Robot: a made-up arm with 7 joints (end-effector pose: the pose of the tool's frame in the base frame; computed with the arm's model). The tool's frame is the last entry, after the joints.
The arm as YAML. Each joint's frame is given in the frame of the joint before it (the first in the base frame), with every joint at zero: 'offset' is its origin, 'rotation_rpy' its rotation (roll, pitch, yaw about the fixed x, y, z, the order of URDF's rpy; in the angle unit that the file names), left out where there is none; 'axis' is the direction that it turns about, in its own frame. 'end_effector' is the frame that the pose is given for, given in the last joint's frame.
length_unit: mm
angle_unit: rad
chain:
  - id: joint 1
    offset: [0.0, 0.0, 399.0]
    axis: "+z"
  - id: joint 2
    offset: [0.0, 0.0, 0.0]
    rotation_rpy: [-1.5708, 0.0, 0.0]
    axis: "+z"
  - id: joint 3
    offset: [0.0, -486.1, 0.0]
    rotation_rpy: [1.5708, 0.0, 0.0]
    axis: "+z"
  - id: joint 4
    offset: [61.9, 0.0, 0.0]
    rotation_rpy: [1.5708, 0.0, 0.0]
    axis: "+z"
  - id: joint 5
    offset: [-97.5, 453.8, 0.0]
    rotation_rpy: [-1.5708, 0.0, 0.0]
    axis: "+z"
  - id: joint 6
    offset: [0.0, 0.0, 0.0]
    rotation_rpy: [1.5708, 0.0, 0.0]
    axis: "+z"
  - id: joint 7
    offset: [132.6, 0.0, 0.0]
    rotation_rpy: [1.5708, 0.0, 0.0]
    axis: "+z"
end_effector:
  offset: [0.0, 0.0, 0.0]
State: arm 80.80 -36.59 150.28 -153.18 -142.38 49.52 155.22
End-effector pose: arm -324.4 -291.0 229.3 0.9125 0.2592 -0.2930 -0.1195
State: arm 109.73 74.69 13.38 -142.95 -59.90 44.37 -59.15
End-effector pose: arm -83.9 174.8 -2.7 0.7035 -0.4141 0.1235 -0.5642
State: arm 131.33 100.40 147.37 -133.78 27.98 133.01 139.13
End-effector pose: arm -469.7 4.6 816.7 0.8126 0.1815 0.5220 -0.1850
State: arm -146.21 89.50 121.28 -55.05 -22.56 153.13 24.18
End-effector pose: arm -627.5 -766.5 635.3 0.2295 -0.0729 0.5623 -0.7911
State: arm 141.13 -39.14 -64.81 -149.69 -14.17 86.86 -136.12
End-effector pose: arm 149.5 387.0 535.0 0.3005 0.4412 -0.8138 0.2297
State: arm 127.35 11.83 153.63 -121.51 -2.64 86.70 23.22
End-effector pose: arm 76.7 -546.6 761.7 0.1163 -0.6270 0.7502 0.1750
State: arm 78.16 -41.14 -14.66 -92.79 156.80 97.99 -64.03
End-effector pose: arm 192.2 80.6 1216.9 0.9619 0.1759 -0.1962 -0.0731
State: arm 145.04 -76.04 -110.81 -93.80 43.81 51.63 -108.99
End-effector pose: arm 764.7 198.3 354.1 0.8742 0.0639 -0.4468 -0.1789
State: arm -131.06 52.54 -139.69 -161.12 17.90 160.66 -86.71
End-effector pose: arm -90.8 272.6 729.6 0.1793 0.1475 0.8971 0.3760
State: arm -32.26 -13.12 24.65 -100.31 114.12 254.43 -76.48
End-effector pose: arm 283.7 -17.9 980.2 0.2991 0.5103 -0.6245 0.5101
